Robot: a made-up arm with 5 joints.
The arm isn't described. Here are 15 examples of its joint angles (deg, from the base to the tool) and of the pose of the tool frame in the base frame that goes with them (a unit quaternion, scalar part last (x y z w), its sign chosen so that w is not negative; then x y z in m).
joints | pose
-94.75 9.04 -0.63 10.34 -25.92 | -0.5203 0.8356 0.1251 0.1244 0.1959 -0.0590 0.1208
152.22 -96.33 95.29 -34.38 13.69 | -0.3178 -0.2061 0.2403 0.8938 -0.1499 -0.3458 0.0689
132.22 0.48 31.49 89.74 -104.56 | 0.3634 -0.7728 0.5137 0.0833 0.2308 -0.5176 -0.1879
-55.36 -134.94 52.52 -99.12 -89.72 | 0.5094 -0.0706 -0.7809 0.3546 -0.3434 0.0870 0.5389
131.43 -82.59 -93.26 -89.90 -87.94 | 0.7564 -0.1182 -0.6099 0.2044 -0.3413 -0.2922 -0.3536
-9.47 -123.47 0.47 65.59 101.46 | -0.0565 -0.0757 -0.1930 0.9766 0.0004 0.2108 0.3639
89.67 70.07 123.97 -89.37 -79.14 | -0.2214 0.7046 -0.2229 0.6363 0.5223 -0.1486 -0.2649
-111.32 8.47 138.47 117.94 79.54 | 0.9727 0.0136 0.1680 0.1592 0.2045 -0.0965 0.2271
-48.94 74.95 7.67 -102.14 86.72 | -0.6969 0.3363 0.6236 0.1111 0.1565 0.1998 0.3137
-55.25 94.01 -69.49 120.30 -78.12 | -0.2900 -0.5164 0.4886 0.6407 -0.0708 -0.0071 0.5532
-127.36 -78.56 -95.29 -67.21 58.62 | 0.5470 0.1521 0.4039 0.7173 0.0686 -0.4206 0.3573
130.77 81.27 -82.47 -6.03 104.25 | 0.2676 -0.3826 -0.7600 0.4521 0.0172 -0.2351 -0.1971
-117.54 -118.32 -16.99 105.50 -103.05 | 0.7309 0.5523 0.3991 0.0372 0.1108 -0.1441 0.1691
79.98 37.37 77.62 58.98 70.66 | 0.0103 0.5313 0.4875 0.6927 0.3253 0.0403 -0.2240
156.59 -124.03 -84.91 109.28 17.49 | 0.2045 -0.4583 -0.6310 0.5917 -0.1309 -0.3863 -0.1253
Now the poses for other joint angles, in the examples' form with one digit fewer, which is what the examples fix.
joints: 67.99 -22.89 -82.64 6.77 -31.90
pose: 0.080 0.257 -0.957 0.112 0.007 -0.017 0.086
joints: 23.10 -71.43 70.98 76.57 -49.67
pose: -0.284 -0.877 -0.334 0.198 -0.062 0.337 -0.252
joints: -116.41 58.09 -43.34 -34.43 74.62
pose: -0.148 -0.790 0.381 0.457 0.063 -0.347 0.349
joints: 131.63 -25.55 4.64 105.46 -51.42
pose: -0.313 0.547 -0.775 0.035 0.243 -0.395 -0.053
